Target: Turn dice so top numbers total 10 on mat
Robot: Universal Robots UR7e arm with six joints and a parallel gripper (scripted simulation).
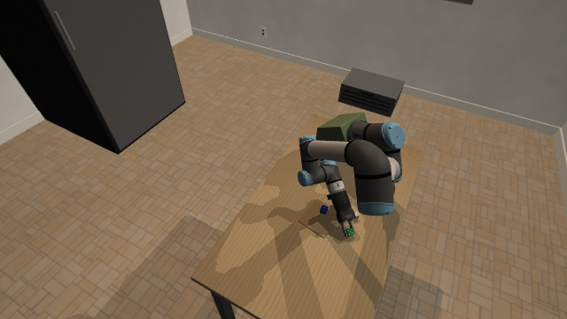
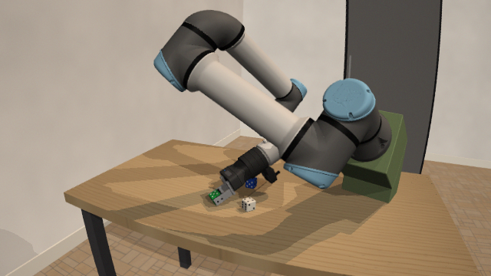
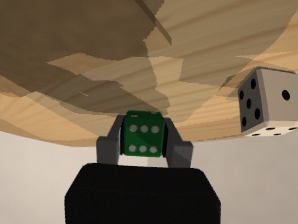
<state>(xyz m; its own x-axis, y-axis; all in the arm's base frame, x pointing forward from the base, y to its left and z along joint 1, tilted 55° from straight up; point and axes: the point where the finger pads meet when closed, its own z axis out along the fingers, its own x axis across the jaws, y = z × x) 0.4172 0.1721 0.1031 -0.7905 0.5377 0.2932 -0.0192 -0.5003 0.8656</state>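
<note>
The white die is 90 mm behind my hand, 20 mm to the right of it and 10 mm below it. From my hand the other things lie so: tan mat (10 mm ahead, 140 mm to the right, 20 mm below); then blue die (30 mm behind, 150 mm to the right); then green die (right at my hand).
</note>
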